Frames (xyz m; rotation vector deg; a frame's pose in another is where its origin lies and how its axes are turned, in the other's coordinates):
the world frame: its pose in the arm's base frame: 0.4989 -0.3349 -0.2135 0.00 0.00 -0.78
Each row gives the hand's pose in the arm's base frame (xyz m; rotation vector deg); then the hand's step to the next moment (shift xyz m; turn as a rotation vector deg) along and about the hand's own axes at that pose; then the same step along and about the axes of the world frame.
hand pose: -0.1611 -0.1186 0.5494 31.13 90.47 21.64
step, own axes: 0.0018 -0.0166 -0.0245 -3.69 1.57 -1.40
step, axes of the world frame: -0.0261 -0.0111 -0.0085 -1.10 -0.64 4.05
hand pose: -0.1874 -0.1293 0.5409 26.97 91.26 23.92
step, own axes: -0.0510 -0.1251 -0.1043 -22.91 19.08 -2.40
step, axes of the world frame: -0.1057 -0.1331 -0.0157 -0.22 3.96 29.65
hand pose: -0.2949 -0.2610 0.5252 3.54 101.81 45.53
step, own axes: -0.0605 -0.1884 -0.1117 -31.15 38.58 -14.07
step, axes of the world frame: -0.0075 -0.2243 -0.0356 -14.02 9.75 48.63
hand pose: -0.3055 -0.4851 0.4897 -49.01 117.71 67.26
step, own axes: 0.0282 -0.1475 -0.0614 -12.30 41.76 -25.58
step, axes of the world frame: 0.0874 -0.1184 -0.0684 -29.84 -3.76 40.56
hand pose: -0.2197 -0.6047 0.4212 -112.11 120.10 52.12
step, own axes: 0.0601 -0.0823 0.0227 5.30 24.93 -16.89
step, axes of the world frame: 0.0624 -0.0375 -0.0749 -19.05 -13.98 19.40
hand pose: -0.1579 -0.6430 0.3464 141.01 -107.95 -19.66
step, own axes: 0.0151 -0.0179 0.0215 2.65 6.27 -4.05
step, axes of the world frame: 0.0168 -0.0069 -0.0261 -4.49 -4.75 4.48
